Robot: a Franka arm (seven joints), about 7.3 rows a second.
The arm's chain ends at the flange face. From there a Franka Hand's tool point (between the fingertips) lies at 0.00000 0.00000 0.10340 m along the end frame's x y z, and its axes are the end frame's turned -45 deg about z.
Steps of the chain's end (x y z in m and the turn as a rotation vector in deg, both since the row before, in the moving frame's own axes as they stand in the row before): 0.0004, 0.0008, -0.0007, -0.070, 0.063, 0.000; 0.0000, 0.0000, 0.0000, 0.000, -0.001, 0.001; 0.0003, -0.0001, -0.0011, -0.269, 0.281, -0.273; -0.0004, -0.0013, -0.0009, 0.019, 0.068, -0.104; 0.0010, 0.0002, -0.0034, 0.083, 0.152, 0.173; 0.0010, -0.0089, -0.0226, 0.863, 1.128, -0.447; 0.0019, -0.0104, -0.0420, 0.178, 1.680, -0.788; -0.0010, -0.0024, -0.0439, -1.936, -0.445, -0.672; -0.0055, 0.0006, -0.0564, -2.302, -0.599, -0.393; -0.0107, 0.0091, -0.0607, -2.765, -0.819, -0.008
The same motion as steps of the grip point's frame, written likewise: -0.0003, 0.0010, -0.0007, -0.094, -0.005, 0.000; 0.0000, 0.0000, 0.0000, 0.001, -0.001, 0.001; 0.0003, 0.0008, -0.0011, -0.389, 0.008, -0.273; 0.0007, -0.0011, -0.0009, -0.035, 0.062, -0.104; 0.0009, 0.0009, -0.0034, -0.049, 0.166, 0.173; 0.0095, -0.0053, -0.0226, -0.187, 1.408, -0.447; 0.0111, -0.0041, -0.0420, -1.062, 1.314, -0.788; -0.0020, -0.0005, -0.0440, -1.054, -1.684, -0.672; -0.0080, -0.0013, -0.0565, -1.204, -2.051, -0.393; -0.0186, 0.0014, -0.0608, -1.376, -2.534, -0.008
